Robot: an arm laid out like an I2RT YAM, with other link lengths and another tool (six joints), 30 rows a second.
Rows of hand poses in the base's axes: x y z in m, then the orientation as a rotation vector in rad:
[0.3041, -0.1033, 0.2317, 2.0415, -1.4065, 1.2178]
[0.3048, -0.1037, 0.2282, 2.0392, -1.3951, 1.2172]
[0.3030, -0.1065, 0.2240, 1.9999, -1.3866, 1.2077]
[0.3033, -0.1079, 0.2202, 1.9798, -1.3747, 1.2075]
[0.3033, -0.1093, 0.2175, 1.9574, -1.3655, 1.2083]
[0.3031, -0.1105, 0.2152, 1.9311, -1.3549, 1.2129]
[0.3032, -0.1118, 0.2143, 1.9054, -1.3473, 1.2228]
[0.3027, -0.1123, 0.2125, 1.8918, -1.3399, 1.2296]
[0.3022, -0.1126, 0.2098, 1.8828, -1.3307, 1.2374]
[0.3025, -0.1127, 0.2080, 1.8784, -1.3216, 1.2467]
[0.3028, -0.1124, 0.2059, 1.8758, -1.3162, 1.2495]
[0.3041, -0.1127, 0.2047, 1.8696, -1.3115, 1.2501]
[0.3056, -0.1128, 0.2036, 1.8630, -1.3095, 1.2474]
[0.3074, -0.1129, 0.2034, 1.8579, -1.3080, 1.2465]
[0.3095, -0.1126, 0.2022, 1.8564, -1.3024, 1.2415]
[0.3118, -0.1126, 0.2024, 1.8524, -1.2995, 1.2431]
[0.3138, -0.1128, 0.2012, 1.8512, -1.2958, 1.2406]
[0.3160, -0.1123, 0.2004, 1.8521, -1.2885, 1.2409]
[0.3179, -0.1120, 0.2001, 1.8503, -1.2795, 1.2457]
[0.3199, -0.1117, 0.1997, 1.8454, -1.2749, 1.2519]
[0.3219, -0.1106, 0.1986, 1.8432, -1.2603, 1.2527]
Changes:
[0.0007, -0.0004, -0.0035, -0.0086, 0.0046, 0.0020]
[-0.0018, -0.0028, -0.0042, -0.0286, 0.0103, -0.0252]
[0.0003, -0.0014, -0.0038, -0.0198, 0.0047, -0.0090]
[0.0000, -0.0014, -0.0027, -0.0196, 0.0028, -0.0110]
[-0.0002, -0.0012, -0.0023, -0.0232, 0.0005, -0.0117]
[0.0001, -0.0013, -0.0009, -0.0214, -0.0046, -0.0104]
[-0.0005, -0.0005, -0.0018, -0.0136, -0.0023, -0.0038]
[-0.0005, -0.0003, -0.0027, -0.0120, -0.0022, 0.0001]
[0.0003, -0.0001, -0.0018, -0.0092, -0.0031, 0.0036]
[0.0003, 0.0003, -0.0021, -0.0052, 0.0001, 0.0011]
[0.0013, -0.0003, -0.0012, -0.0068, 0.0011, -0.0022]
[0.0015, -0.0001, -0.0011, -0.0051, 0.0024, -0.0046]
[0.0018, -0.0001, -0.0002, -0.0040, 0.0010, -0.0031]
[0.0021, 0.0003, -0.0012, -0.0040, 0.0057, -0.0011]
[0.0023, 0.0000, 0.0002, -0.0044, -0.0002, -0.0010]
[0.0020, -0.0002, -0.0012, -0.0029, 0.0032, -0.0005]
[0.0022, 0.0005, -0.0008, -0.0041, 0.0028, 0.0030]
[0.0019, 0.0003, -0.0003, -0.0072, 0.0002, 0.0037]
[0.0020, 0.0003, -0.0004, -0.0064, -0.0028, 0.0009]
[0.0020, 0.0011, -0.0011, -0.0106, 0.0052, 0.0037]

